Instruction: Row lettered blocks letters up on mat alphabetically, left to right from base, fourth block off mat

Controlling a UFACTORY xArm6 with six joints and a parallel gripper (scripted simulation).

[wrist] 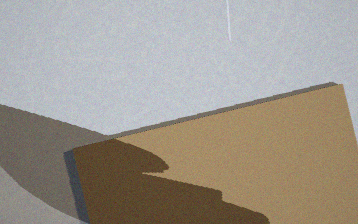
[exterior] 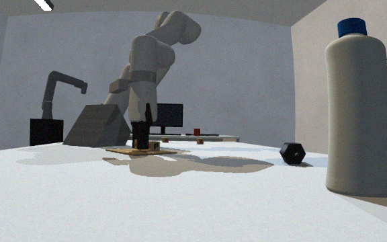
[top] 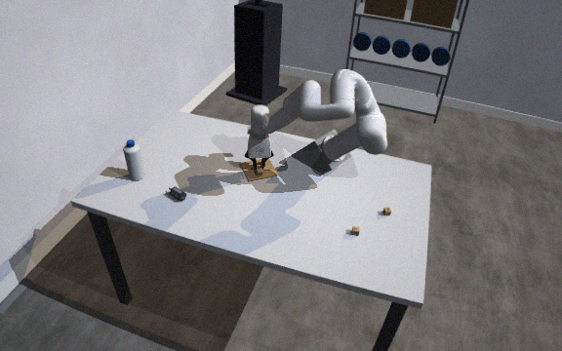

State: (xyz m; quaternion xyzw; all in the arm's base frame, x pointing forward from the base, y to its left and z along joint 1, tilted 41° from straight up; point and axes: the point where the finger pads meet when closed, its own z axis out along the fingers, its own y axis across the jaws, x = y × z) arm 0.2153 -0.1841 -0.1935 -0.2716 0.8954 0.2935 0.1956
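The tan mat is 3 cm below my hand. Round my hand: white bottle 34 cm ahead, 43 cm to the right, 6 cm above; then black hexagonal object 35 cm ahead, 19 cm to the right, 1 cm below.
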